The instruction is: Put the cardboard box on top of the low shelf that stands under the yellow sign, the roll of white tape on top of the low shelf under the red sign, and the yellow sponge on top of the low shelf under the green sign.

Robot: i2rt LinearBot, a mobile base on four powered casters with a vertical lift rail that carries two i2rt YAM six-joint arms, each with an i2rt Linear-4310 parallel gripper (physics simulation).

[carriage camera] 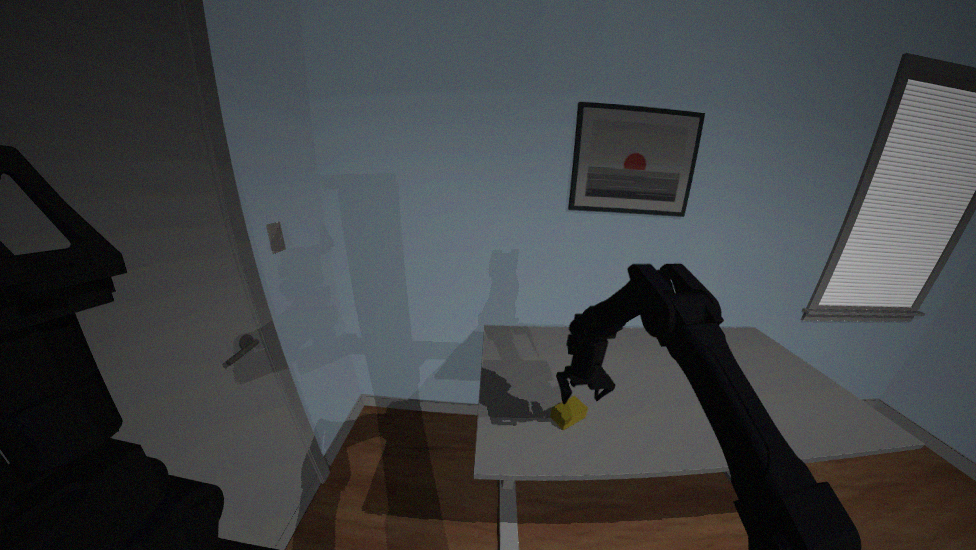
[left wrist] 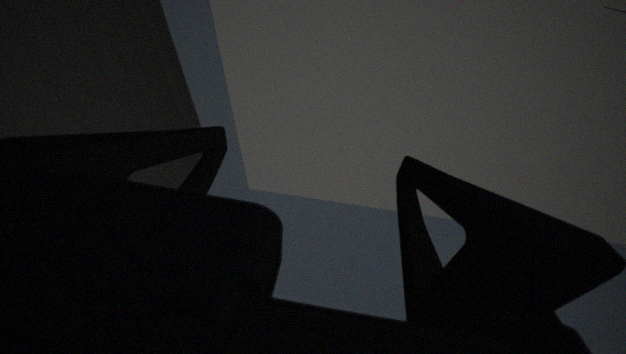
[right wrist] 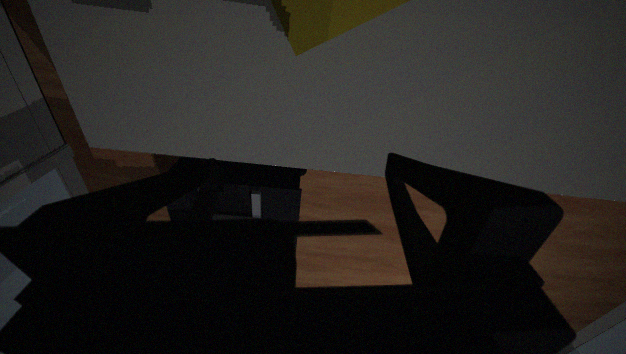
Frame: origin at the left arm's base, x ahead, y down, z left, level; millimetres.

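Seen in the pictures: left gripper, fingertip midpoint: point(left wrist: 312, 151); right gripper, fingertip midpoint: point(carriage camera: 579, 401) point(right wrist: 302, 165).
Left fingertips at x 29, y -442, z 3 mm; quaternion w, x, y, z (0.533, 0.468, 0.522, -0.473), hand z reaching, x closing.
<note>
A point is followed by its place in that frame.
The yellow sponge point(carriage camera: 568, 412) {x 534, y 282, z -570 mm} point(right wrist: 335, 22) {x 531, y 282, z -583 mm} lies on a grey table near its left front part; part of it shows at the top edge of the right wrist view. My right gripper point(carriage camera: 582, 399) {x 467, y 162, z -567 mm} point(right wrist: 302, 165) {x 467, y 162, z -567 mm} is open and empty, with its fingers pointing down above the table, close to the sponge in the carriage camera. My left gripper point(left wrist: 312, 151) {x 29, y -442, z 3 mm} is open and empty, raised high and facing the wall and ceiling; part of it shows at the left edge of the carriage camera. The cardboard box, the white tape, the low shelves and the signs do not show.
The grey table point(carriage camera: 655, 444) {x 441, y 327, z -827 mm} point(right wrist: 450, 100) {x 468, y 327, z -726 mm} stands against the blue wall. A door point(carriage camera: 163, 273) {x 455, y -189, z 526 mm} with a handle is at the left, a framed picture point(carriage camera: 631, 184) {x 1147, y -378, z -925 mm} hangs above the table, and a window point(carriage camera: 901, 198) {x 1107, y -438, z -2467 mm} is at the right. Part of my base point(right wrist: 280, 202) {x -76, y 748, z -495 mm} shows below the table edge.
</note>
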